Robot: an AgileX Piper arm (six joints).
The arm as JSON. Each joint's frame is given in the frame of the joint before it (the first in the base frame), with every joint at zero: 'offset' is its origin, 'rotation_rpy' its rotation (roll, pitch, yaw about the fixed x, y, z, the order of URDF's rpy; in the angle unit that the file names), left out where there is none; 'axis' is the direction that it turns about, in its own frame. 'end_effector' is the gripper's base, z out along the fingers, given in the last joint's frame.
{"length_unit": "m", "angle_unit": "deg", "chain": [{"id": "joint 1", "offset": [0.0, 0.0, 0.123], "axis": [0.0, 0.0, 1.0]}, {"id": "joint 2", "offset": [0.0, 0.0, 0.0], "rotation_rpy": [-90.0, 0.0, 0.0], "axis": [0.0, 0.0, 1.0]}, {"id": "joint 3", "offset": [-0.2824, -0.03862, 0.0], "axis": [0.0, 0.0, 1.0]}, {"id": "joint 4", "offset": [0.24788, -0.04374, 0.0], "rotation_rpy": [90.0, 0.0, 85.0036], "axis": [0.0, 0.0, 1.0]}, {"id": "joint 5", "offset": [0.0, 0.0, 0.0], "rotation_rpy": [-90.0, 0.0, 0.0], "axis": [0.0, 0.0, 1.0]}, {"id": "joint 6", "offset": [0.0, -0.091, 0.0], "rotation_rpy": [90.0, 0.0, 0.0], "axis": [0.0, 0.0, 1.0]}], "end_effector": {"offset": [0.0, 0.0, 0.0]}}
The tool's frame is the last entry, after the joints.
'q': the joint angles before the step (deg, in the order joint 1, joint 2, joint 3, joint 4, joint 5, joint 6). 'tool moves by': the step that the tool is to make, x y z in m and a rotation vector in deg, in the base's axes. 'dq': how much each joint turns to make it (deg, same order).
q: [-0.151, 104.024, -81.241, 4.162, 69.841, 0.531]
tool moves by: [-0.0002, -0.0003, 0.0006, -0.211, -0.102, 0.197]
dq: [0.003, -0.095, -0.007, -0.216, 0.009, -0.128]
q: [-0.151, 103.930, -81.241, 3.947, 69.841, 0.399]
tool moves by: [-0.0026, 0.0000, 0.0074, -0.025, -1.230, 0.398]
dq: [-0.001, -1.208, 0.013, 0.000, -0.009, -0.401]
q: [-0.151, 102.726, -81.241, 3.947, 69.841, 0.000]
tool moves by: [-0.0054, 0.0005, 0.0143, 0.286, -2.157, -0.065]
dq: [0.006, -2.274, -0.093, 0.298, 0.211, 0.007]
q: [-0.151, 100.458, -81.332, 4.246, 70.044, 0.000]
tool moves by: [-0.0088, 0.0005, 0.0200, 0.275, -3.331, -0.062]
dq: [0.008, -3.343, 0.007, 0.289, 0.006, 0.008]
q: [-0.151, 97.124, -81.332, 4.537, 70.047, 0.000]
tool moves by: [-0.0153, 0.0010, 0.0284, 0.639, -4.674, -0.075]
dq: [-0.005, -4.903, -0.018, 0.656, 0.250, -0.004]
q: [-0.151, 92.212, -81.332, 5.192, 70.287, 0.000]
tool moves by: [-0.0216, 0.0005, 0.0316, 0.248, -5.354, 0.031]
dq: [0.007, -5.836, 0.010, 0.258, 0.475, 0.007]
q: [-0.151, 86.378, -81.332, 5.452, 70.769, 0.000]
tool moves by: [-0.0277, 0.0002, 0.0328, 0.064, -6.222, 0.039]
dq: [-0.003, -6.569, 0.000, 0.084, 0.349, -0.005]
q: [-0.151, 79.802, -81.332, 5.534, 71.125, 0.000]
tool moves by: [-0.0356, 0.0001, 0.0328, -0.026, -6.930, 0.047]
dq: [-0.006, -7.407, -0.011, 0.004, 0.491, -0.006]
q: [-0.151, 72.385, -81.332, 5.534, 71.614, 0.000]
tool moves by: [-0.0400, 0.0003, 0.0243, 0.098, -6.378, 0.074]
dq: [-0.009, -7.647, 0.904, 0.137, 0.368, -0.009]
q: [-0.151, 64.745, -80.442, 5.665, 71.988, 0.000]
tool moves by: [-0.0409, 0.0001, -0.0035, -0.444, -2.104, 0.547]
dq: [-0.017, -8.323, 5.850, 0.012, 0.433, -0.680]
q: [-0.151, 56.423, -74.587, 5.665, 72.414, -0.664]
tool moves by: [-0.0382, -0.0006, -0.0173, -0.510, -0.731, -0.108]
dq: [0.016, -8.640, 7.719, -0.493, 0.196, -0.075]
